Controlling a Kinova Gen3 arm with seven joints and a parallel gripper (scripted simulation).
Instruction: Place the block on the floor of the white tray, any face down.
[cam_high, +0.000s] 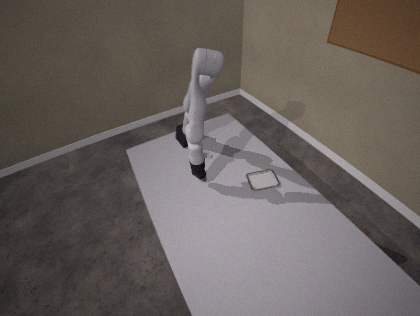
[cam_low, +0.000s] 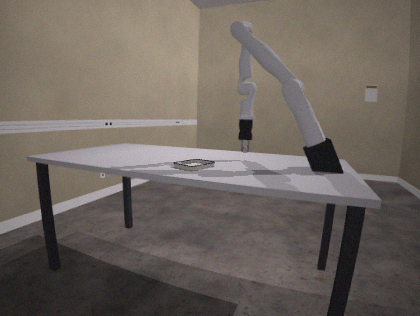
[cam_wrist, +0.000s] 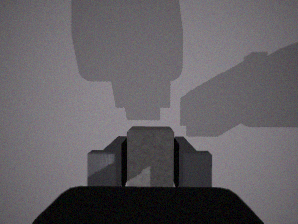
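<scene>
Now: the white tray 100 mm ahead of my hand, 340 mm to the left of it and 50 mm below it. The rest, counted from my hand: grey block (10 mm below).
</scene>
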